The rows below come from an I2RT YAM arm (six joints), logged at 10 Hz.
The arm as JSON. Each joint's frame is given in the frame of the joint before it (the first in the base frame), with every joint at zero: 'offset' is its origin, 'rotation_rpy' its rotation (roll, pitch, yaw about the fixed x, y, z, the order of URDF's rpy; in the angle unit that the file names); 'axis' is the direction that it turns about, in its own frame. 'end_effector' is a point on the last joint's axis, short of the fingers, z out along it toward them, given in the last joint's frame.
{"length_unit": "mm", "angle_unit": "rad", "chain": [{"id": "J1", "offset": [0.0, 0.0, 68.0], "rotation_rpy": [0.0, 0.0, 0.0], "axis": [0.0, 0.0, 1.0]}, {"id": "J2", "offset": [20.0, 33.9, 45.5], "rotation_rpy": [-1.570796, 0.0, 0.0], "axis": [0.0, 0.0, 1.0]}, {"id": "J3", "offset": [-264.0, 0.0, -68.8], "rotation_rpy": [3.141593, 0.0, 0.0], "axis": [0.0, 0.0, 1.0]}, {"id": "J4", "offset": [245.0, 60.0, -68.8], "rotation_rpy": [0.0, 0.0, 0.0], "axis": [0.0, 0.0, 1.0]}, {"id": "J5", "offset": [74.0, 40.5, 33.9], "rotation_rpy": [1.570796, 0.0, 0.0], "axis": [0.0, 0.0, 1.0]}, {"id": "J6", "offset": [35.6, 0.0, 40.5], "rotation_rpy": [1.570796, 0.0, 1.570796], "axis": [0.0, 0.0, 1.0]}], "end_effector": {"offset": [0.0, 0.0, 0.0], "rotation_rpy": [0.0, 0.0, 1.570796]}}
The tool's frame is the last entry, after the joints.
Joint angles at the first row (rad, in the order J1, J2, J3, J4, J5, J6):
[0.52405 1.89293 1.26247 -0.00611 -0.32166 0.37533]
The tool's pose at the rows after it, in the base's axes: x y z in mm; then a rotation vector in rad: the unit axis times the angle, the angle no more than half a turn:
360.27, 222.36, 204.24, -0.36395, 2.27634, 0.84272
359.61, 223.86, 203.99, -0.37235, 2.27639, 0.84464
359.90, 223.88, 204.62, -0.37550, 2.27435, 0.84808
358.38, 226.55, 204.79, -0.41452, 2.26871, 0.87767
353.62, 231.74, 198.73, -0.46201, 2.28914, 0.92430
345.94, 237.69, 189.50, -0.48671, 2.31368, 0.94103
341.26, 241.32, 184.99, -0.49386, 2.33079, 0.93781
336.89, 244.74, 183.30, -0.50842, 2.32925, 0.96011
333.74, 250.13, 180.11, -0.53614, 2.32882, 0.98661
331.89, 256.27, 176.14, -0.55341, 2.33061, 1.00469
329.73, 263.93, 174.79, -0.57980, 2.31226, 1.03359
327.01, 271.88, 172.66, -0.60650, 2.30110, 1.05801
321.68, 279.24, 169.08, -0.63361, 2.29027, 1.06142
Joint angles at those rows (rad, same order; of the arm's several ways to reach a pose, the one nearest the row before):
[0.52611 1.89160 1.26244 -0.00841 -0.32519 0.37391]
[0.52982 1.89294 1.26352 -0.00919 -0.32679 0.37105]
[0.52922 1.89292 1.26553 -0.00968 -0.33053 0.36970]
[0.53402 1.89437 1.26707 -0.00928 -0.36159 0.35644]
[0.54685 1.90342 1.26038 -0.01680 -0.40607 0.34955]
[0.56780 1.90975 1.23696 -0.00978 -0.41504 0.35282]
[0.58172 1.91211 1.22611 -0.01139 -0.40777 0.35654]
[0.59343 1.90982 1.21383 0.00189 -0.41963 0.36260]
[0.60694 1.91856 1.21146 0.01199 -0.43817 0.36211]
[0.62082 1.93362 1.21487 0.02290 -0.44705 0.36639]
[0.63750 1.94563 1.21909 0.04773 -0.46109 0.36964]
[0.65550 1.95918 1.22490 0.06529 -0.47246 0.37214]
[0.67731 1.96729 1.21822 0.08695 -0.46634 0.36846]

